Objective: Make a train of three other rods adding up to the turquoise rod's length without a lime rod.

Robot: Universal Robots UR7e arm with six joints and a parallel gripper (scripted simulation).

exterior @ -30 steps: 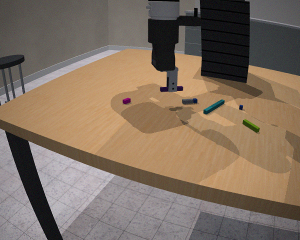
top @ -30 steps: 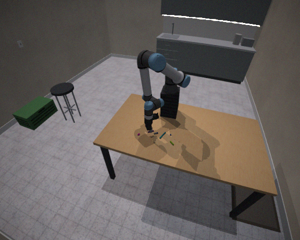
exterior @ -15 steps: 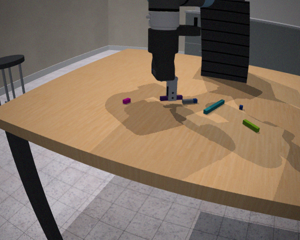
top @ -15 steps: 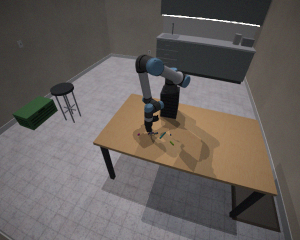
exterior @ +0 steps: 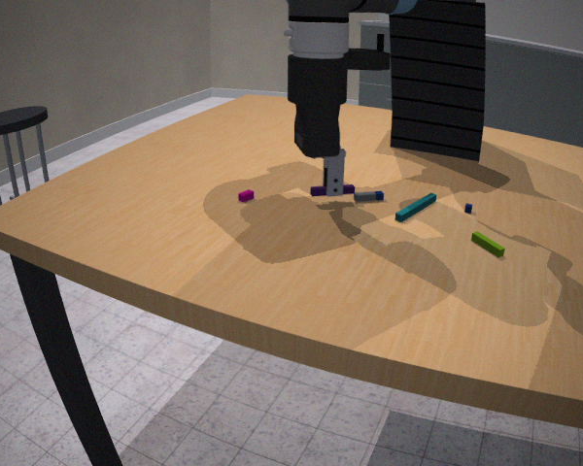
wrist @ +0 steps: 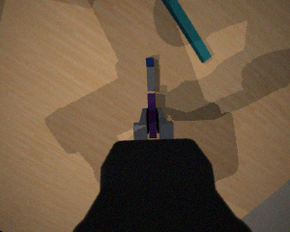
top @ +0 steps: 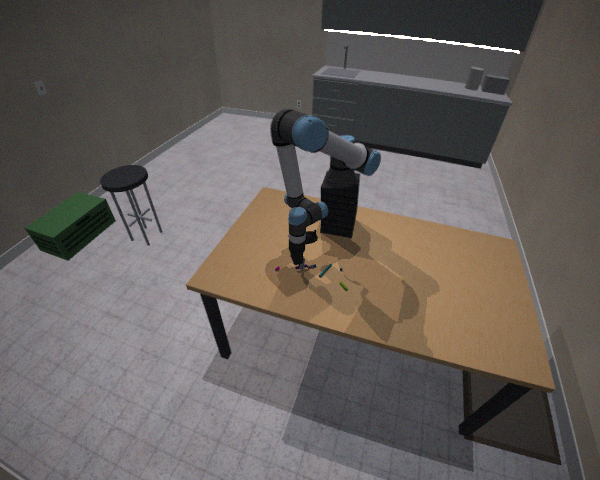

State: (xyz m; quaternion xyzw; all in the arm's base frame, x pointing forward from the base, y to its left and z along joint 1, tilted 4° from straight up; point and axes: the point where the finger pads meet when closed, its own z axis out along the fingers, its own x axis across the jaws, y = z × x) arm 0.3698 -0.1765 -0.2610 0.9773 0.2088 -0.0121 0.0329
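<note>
Now: hand 4 cm to the right of the grey rod, 3 cm above it and 2 cm past it. The rest, counted from my hand: turquoise rod: 12 cm to the left, 3 cm below; purple rod: 1 cm below; magenta rod: 12 cm to the right, 3 cm below, 2 cm ahead.
</note>
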